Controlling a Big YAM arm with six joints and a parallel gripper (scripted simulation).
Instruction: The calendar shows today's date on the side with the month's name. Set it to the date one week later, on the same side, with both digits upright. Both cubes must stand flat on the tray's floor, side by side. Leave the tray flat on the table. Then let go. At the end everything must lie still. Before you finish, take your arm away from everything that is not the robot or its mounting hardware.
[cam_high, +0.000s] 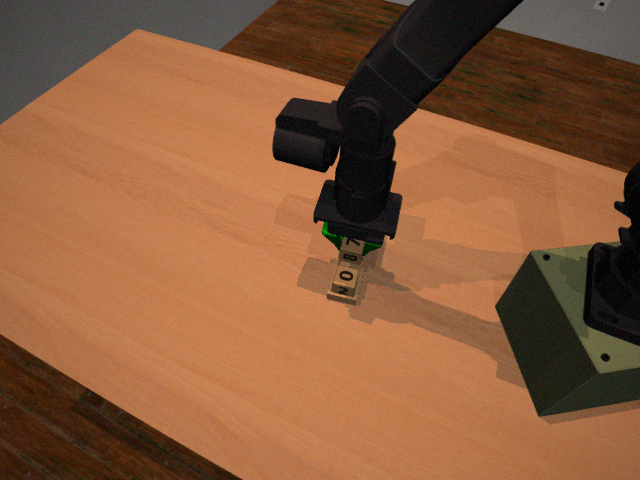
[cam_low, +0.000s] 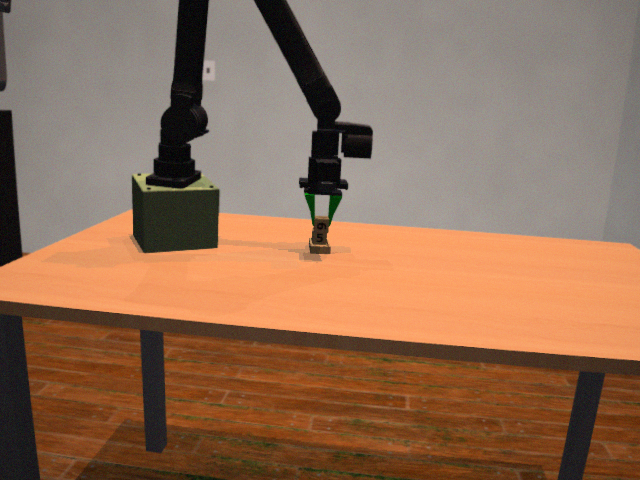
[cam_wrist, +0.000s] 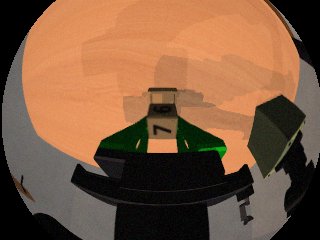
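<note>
The tray is 60 mm below my hand and 20 mm to the left of it.
</note>
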